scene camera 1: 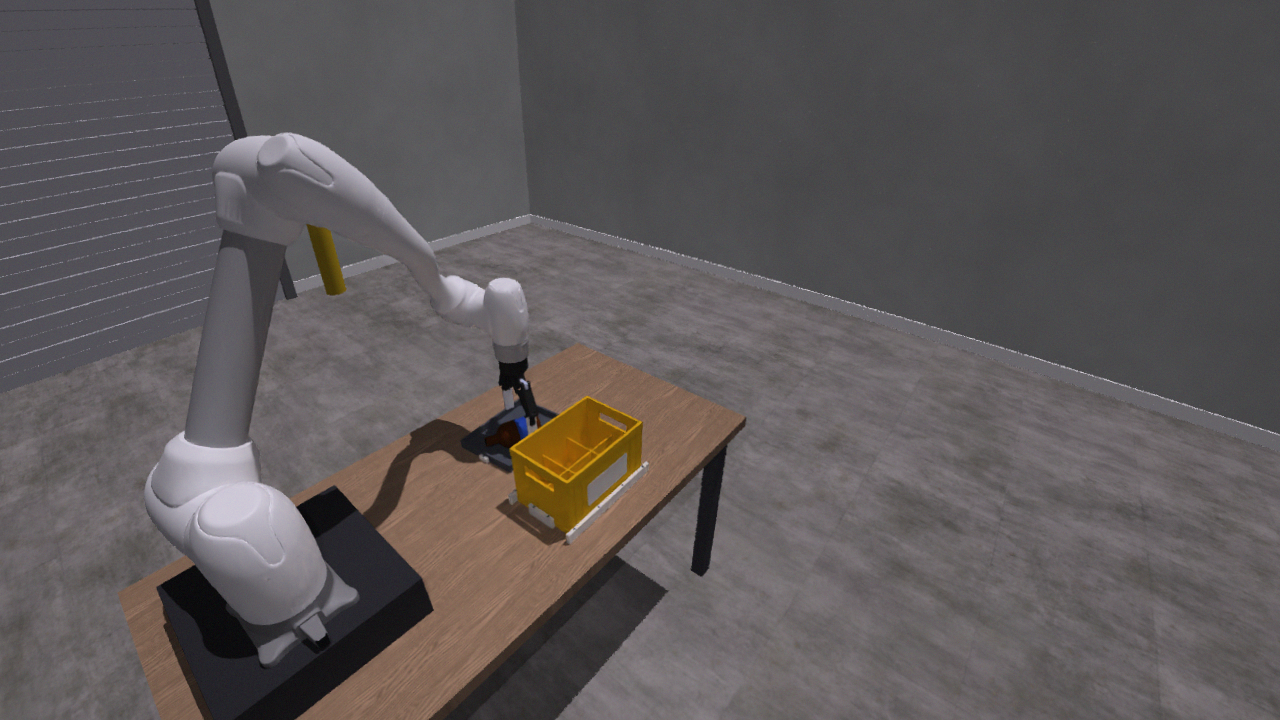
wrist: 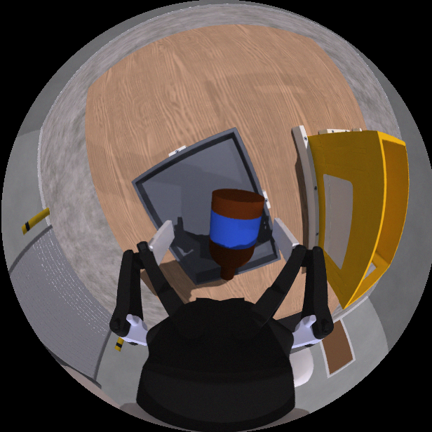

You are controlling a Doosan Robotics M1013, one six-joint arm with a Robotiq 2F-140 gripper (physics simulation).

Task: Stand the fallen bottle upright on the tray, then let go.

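Where they show: gripper, fingertip midpoint: point(scene camera 1: 520, 420); arm's base at its link origin: point(scene camera 1: 293, 603).
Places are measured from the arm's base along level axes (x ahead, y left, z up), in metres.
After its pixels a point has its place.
A brown bottle with a blue label point(scene camera 1: 508, 434) {x 0.623, y 0.101, z -0.043 m} point(wrist: 235, 227) lies on its side in the dark grey tray point(scene camera 1: 474, 440) {x 0.588, y 0.220, z -0.103 m} point(wrist: 184, 163). In the wrist view its base points up the picture and its neck points toward the gripper body, over the tray's near rim. My gripper point(scene camera 1: 520, 416) {x 0.688, y 0.122, z -0.044 m} point(wrist: 222, 228) is open and points down over the tray. The bottle lies between its two spread fingertips, with a gap on each side, wider on the left in the wrist view. In the scene view the fingers and the crate partly hide the bottle.
A yellow crate point(scene camera 1: 542, 499) {x 0.508, y -0.146, z -0.041 m} point(wrist: 345, 150) with dividers stands close beside the tray, inside white rails point(scene camera 1: 608, 503) {x 0.629, y -0.248, z -0.090 m} point(wrist: 306, 182) on the wooden table point(scene camera 1: 447, 528) {x 0.341, y 0.016, z -0.108 m} point(wrist: 200, 75). Small white brackets sit at the tray's sides. The arm's black base block point(scene camera 1: 375, 573) {x 0.137, y -0.061, z 0.001 m} stands at the table's other end.
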